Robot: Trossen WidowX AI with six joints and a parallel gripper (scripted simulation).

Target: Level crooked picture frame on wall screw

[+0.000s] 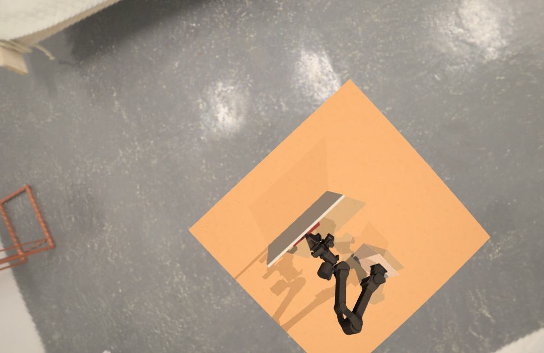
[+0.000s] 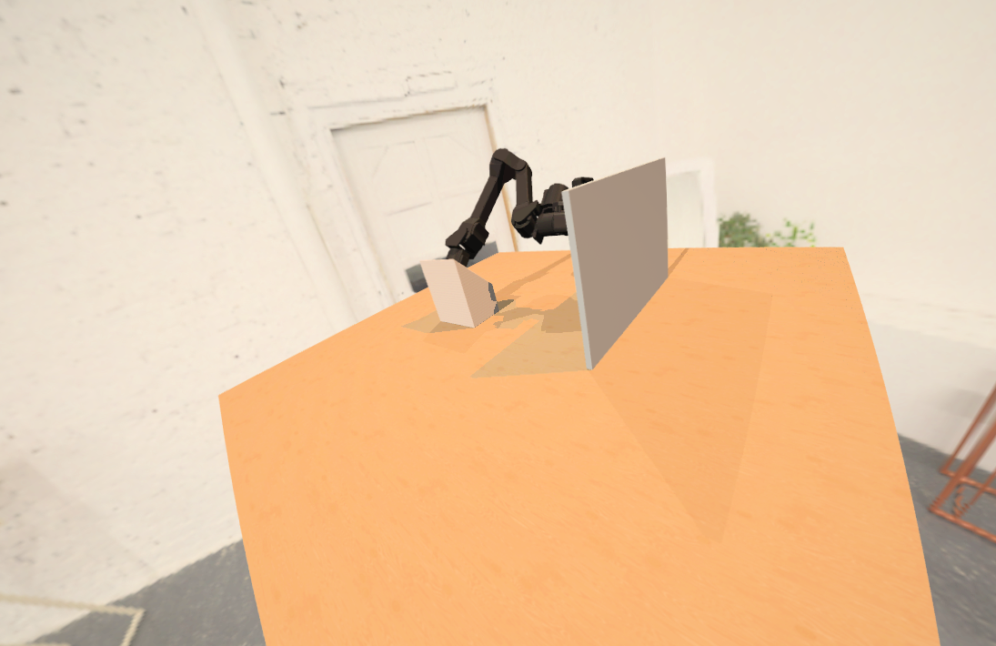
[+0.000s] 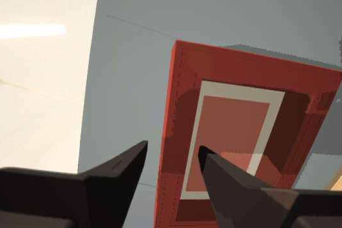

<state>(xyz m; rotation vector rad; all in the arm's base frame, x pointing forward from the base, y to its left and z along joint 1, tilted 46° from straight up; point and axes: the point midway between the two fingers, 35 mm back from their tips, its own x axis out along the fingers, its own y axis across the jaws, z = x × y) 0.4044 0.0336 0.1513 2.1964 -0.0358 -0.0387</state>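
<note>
The dark red picture frame lies 10 mm ahead of my gripper tip and 50 mm below it. Round my gripper tip: grey wall panel: 20 mm ahead, 10 mm to the right, 60 mm below.
</note>
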